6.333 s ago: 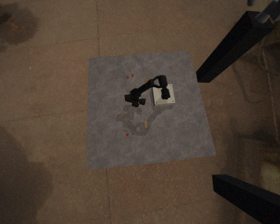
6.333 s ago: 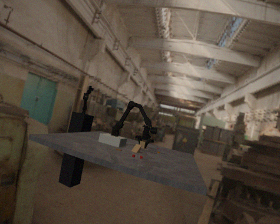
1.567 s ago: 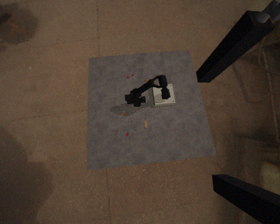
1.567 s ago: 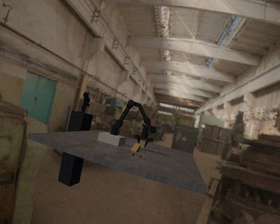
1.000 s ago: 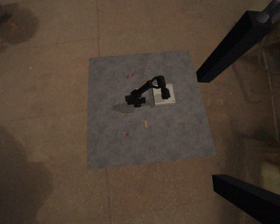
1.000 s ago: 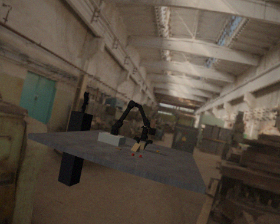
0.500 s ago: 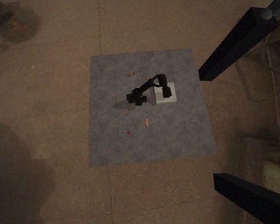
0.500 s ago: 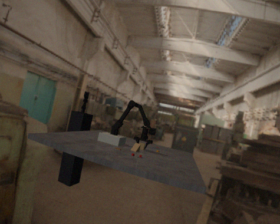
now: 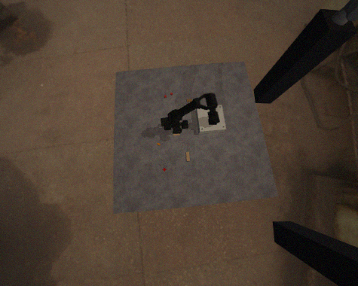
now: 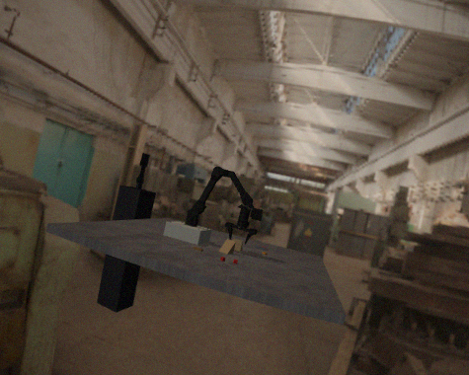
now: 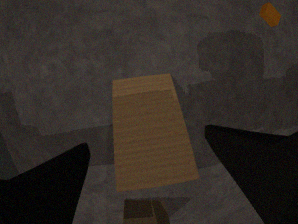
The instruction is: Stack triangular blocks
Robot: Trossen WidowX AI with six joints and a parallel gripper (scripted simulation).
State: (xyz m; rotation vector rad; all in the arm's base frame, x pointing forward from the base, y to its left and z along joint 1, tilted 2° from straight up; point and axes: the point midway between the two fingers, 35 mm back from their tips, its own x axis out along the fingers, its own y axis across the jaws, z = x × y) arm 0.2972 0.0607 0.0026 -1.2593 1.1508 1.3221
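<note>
My gripper tip is 10 mm to the left of the tan triangular block and 30 mm above it. Also, from my gripper tip: orange bit (150 mm ahead, 120 mm to the left, 40 mm below).
</note>
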